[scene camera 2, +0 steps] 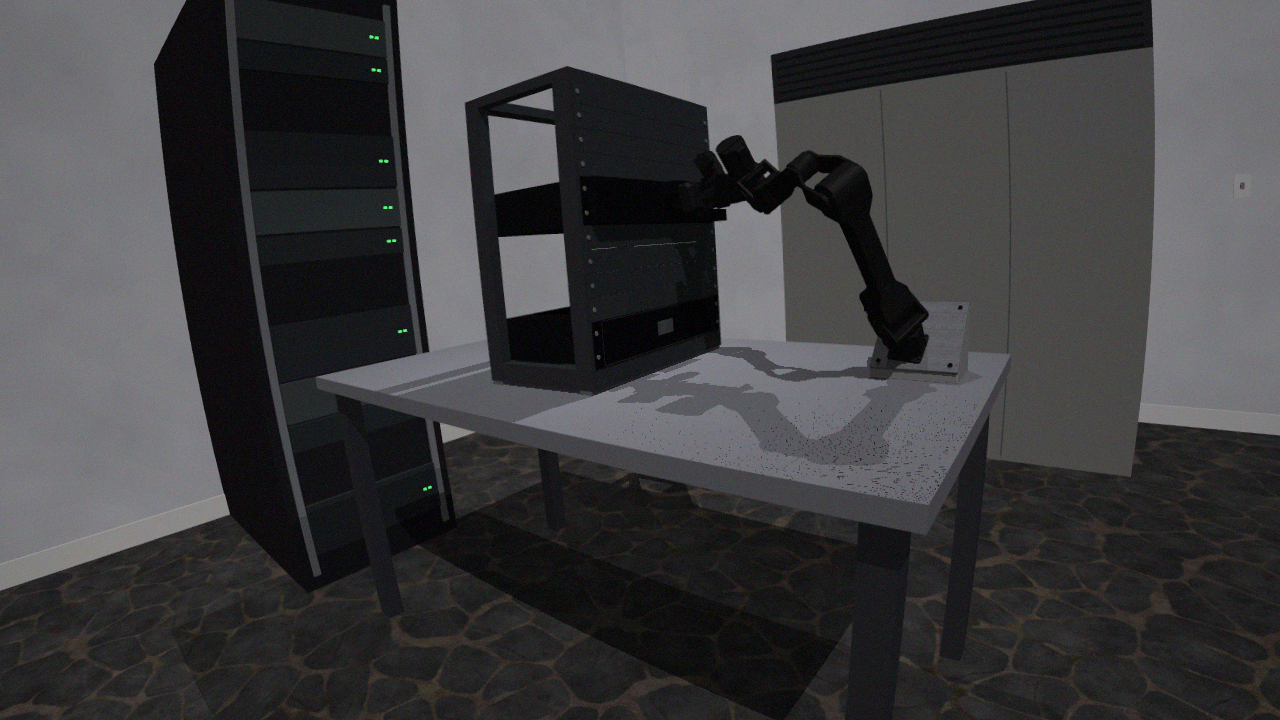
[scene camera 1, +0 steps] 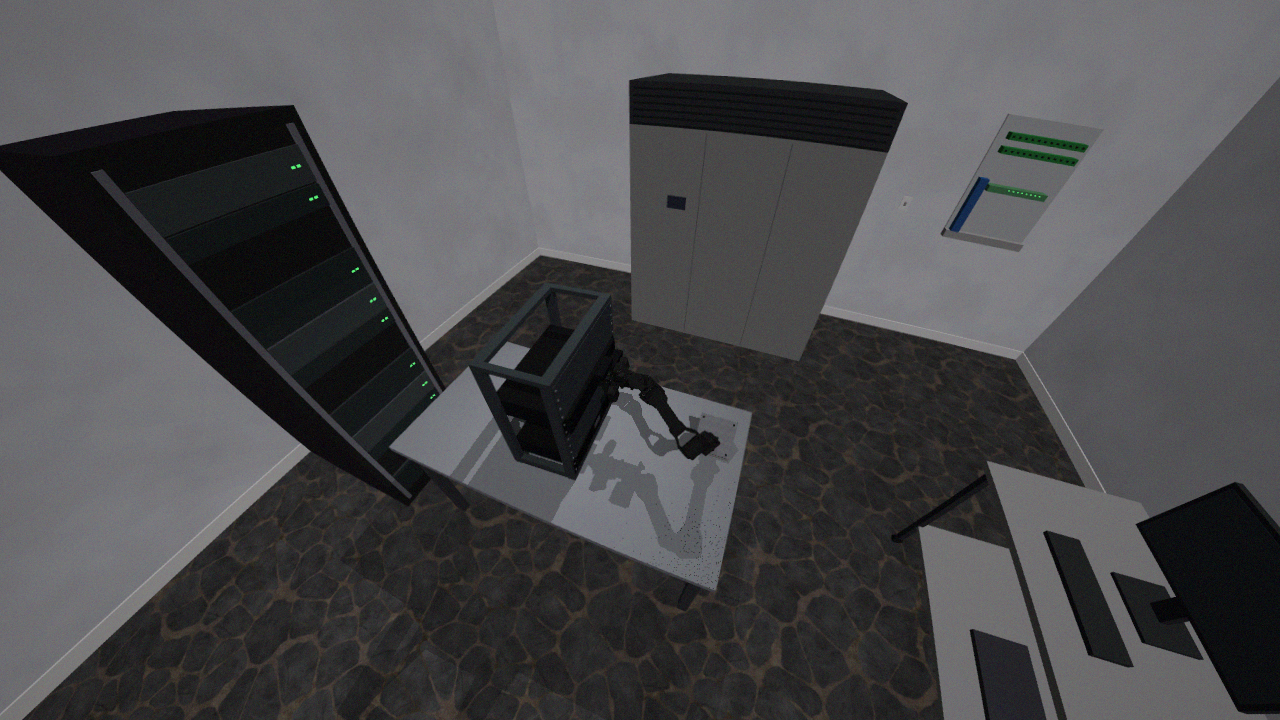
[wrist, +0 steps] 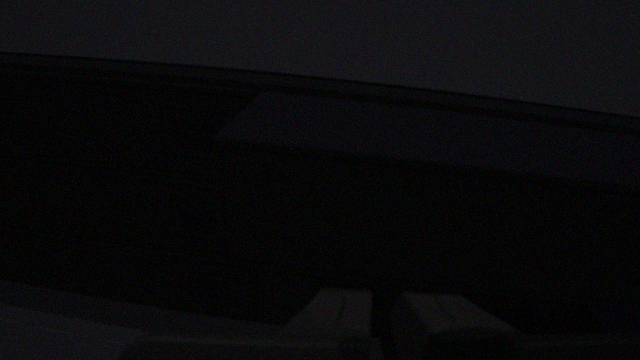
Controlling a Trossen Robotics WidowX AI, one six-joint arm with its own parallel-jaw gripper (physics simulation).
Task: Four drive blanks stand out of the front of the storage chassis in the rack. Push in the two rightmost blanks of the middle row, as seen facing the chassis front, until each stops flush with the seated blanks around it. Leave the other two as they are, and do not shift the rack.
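Pixels of known places: gripper, fingertip midpoint: (scene camera 2: 672, 204) (scene camera 1: 598, 376) (wrist: 368, 252); arm's base at its link origin: (scene camera 2: 908, 347) (scene camera 1: 709, 441).
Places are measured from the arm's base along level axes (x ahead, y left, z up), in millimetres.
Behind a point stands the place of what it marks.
Note:
The storage chassis (scene camera 1: 547, 351) @(x 708, y 101, z 348 mm) (scene camera 2: 626, 201) @(x 453, y 259, z 303 mm) is a black unit at mid-height in the open grey rack (scene camera 1: 556, 429) @(x 475, y 386, z 316 mm) (scene camera 2: 568, 134) @(x 464, y 385, z 425 mm). My gripper (scene camera 2: 689, 198) @(x 474, y 96, z 300 mm) (wrist: 386, 294) @(x 474, y 96, z 300 mm) is shut and empty, at the right part of the chassis front. Its fingertips show at the bottom of the wrist view, with a narrow dark slit between them. A small dark end of a protruding blank (scene camera 2: 720, 214) @(x 458, y -60, z 276 mm) shows below the gripper. In the very dark wrist view, a protruding blank (wrist: 425, 135) @(x 453, y 90, z 346 mm) shows its faint purplish top face above the fingertips; its row is unclear. The other blanks and the exact contact are too dark to tell.
The rack stands on a light table (scene camera 1: 626, 519) @(x 192, y 438, z -55 mm) (scene camera 2: 483, 402) @(x 618, y 524, z -55 mm). The arm's base plate (scene camera 2: 948, 331) @(x -67, y -35, z 29 mm) is at the table's far right. A lower black unit (scene camera 2: 635, 335) @(x 470, y 244, z 37 mm) sits under the chassis. A tall server cabinet (scene camera 1: 53, 214) (scene camera 2: 196, 223) stands behind the rack.

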